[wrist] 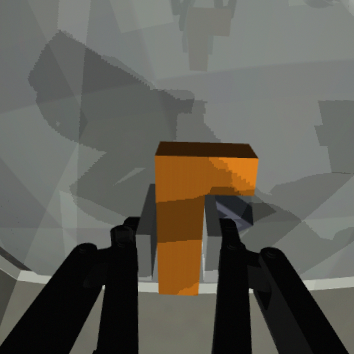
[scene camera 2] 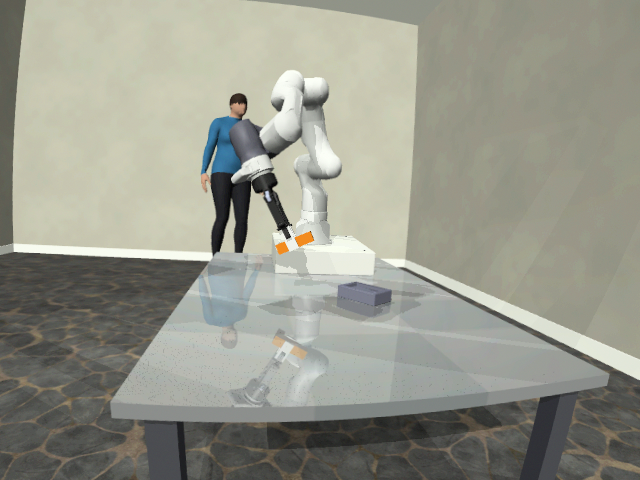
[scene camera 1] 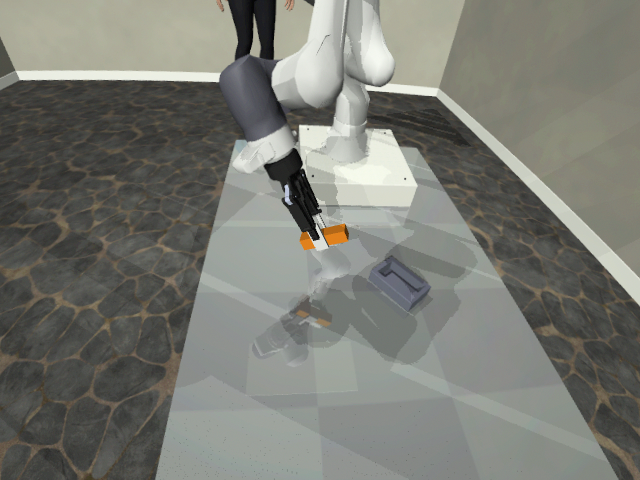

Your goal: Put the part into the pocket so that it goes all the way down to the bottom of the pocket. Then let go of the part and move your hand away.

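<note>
The part is an orange L-shaped block [scene camera 1: 336, 234] [scene camera 2: 305, 238] [wrist: 181, 185]. My gripper [scene camera 1: 318, 238] [scene camera 2: 291, 241] [wrist: 180, 202] is shut on its long arm, with one finger pad on each side, and holds it in the air above the table. The gripper leans, and the part is tilted with it. The pocket is a recess in a grey-blue block [scene camera 1: 392, 293] [scene camera 2: 364, 295], which sits on the table to the right of the part in both scene views. In the wrist view a small piece of the pocket block [wrist: 245, 220] shows behind the right finger; the rest is hidden.
The glossy table [scene camera 1: 258, 434] [scene camera 2: 361, 408] mirrors the arm and the part. The white robot base [scene camera 1: 361, 193] [scene camera 2: 323, 262] stands at the table's far end. A person [scene camera 1: 254, 25] [scene camera 2: 225, 149] stands behind the table. A wall runs along the right side.
</note>
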